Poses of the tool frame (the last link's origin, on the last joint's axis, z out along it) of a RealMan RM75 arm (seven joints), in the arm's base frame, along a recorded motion.
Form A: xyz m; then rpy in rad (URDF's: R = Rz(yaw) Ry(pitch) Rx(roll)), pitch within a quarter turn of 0, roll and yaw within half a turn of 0.
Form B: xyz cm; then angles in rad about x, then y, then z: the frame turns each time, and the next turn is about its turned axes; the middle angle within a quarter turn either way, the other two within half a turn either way. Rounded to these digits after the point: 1 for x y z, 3 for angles.
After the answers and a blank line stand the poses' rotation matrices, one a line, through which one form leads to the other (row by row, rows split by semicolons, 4 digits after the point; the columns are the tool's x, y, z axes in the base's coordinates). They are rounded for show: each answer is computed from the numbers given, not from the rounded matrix.
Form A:
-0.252, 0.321, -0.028, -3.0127, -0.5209, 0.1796
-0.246, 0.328, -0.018, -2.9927, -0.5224, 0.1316
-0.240, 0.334, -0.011, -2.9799, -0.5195, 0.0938
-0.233, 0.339, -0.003, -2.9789, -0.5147, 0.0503
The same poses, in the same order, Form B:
-25.2, 32.1, -2.8, -2.897, 0.481, -0.274
-24.6, 32.8, -1.8, -2.899, 0.489, -0.232
-24.0, 33.4, -1.1, -2.905, 0.492, -0.196
-23.3, 33.9, -0.3, -2.928, 0.497, -0.148

0.8534 0.2401 0.4626; 0.1549 -0.9643 0.2146; 0.4977 -0.1115 -0.8602
0.8591 0.2031 0.4697; 0.1137 -0.9707 0.2118; 0.4990 -0.1286 -0.8570
0.8643 0.1720 0.4727; 0.0813 -0.9751 0.2062; 0.4964 -0.1397 -0.8567
0.8693 0.1293 0.4770; 0.0438 -0.9815 0.1862; 0.4923 -0.1410 -0.8589

